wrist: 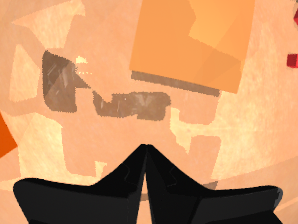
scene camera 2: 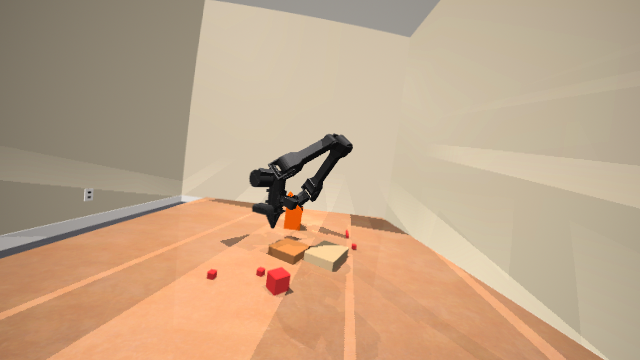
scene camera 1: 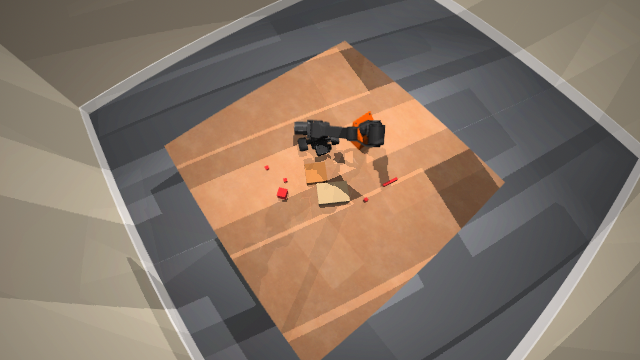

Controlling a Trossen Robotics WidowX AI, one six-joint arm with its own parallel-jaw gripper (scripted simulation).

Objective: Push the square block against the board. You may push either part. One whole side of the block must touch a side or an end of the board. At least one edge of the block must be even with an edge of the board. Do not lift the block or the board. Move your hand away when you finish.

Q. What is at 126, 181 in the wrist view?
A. My gripper.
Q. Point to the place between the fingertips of my gripper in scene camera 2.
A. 272, 228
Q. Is my gripper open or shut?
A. Shut.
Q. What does my gripper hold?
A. Nothing.
